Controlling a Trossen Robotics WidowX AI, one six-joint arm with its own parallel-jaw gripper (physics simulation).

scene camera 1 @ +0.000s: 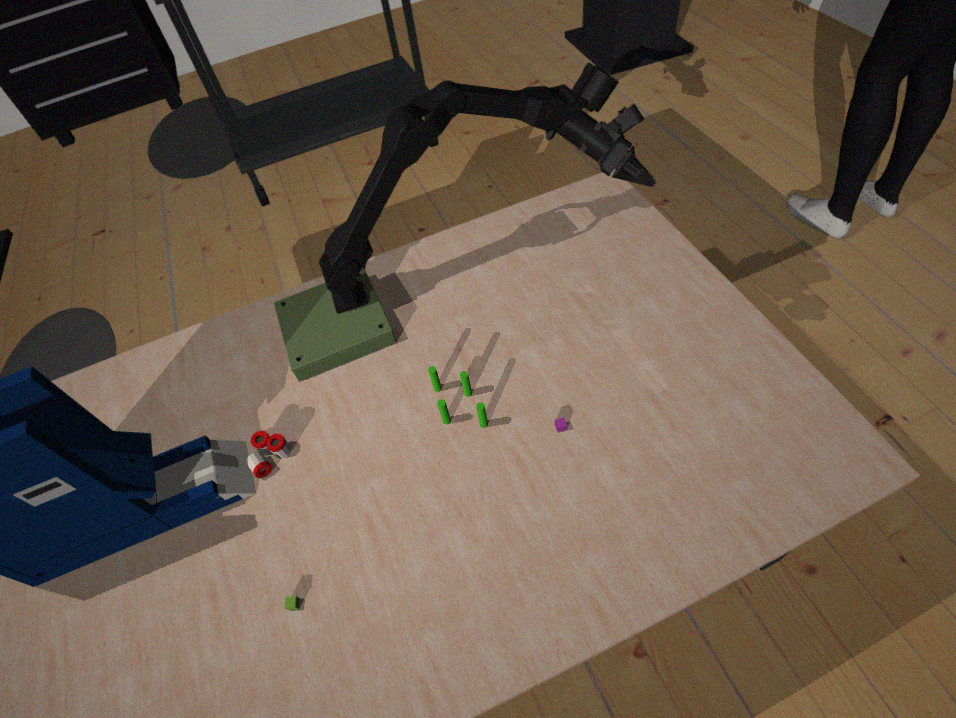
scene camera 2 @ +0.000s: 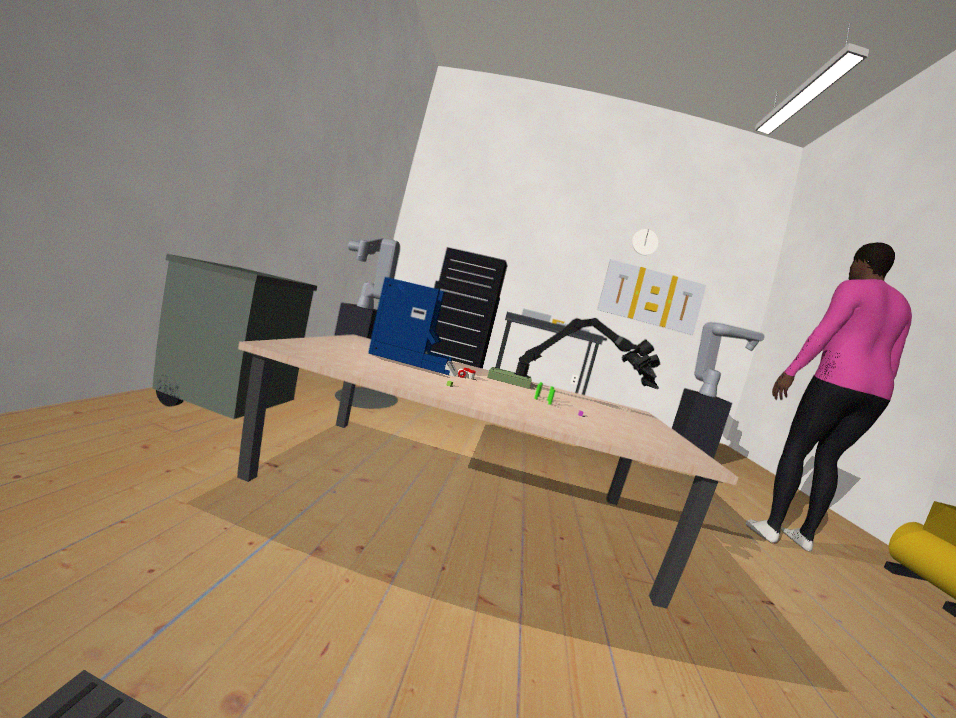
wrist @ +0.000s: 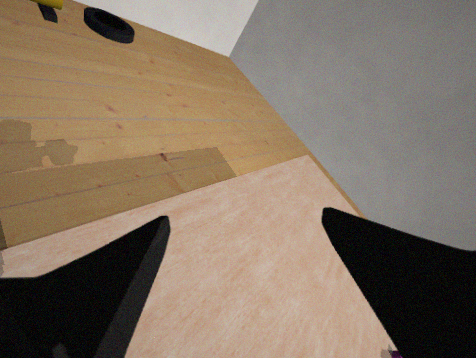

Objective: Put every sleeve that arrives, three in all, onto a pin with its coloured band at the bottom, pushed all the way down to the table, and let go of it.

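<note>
Three white sleeves with red bands are at the mouth of the blue chute. Two, one sleeve (scene camera 1: 260, 439) beside another sleeve (scene camera 1: 275, 442), appear upright with the red band on top. The third sleeve (scene camera 1: 262, 469) seems to lie on its side, red end away from the chute. They show small in scene camera 2. Four bare green pins (scene camera 1: 435, 379) (scene camera 1: 466, 384) (scene camera 1: 443, 411) (scene camera 1: 482, 415) stand upright on the table; in scene camera 2, pins (scene camera 2: 539, 391) (scene camera 2: 551, 395) also show. My gripper (scene camera 1: 649, 180) (scene camera 2: 653, 384) (wrist: 246, 218) is open and empty, high over the table's far right end, away from sleeves and pins.
The blue dispenser (scene camera 1: 46, 471) (scene camera 2: 404, 320) stands at the left. The arm's green base (scene camera 1: 336, 328) (scene camera 2: 509, 377) is behind the pins. A purple cube (scene camera 1: 561, 425) (scene camera 2: 581, 413) lies right of the pins, a green cube (scene camera 1: 292, 602) (scene camera 2: 449, 384) nearer the front. A person (scene camera 2: 861, 340) stands beyond the table.
</note>
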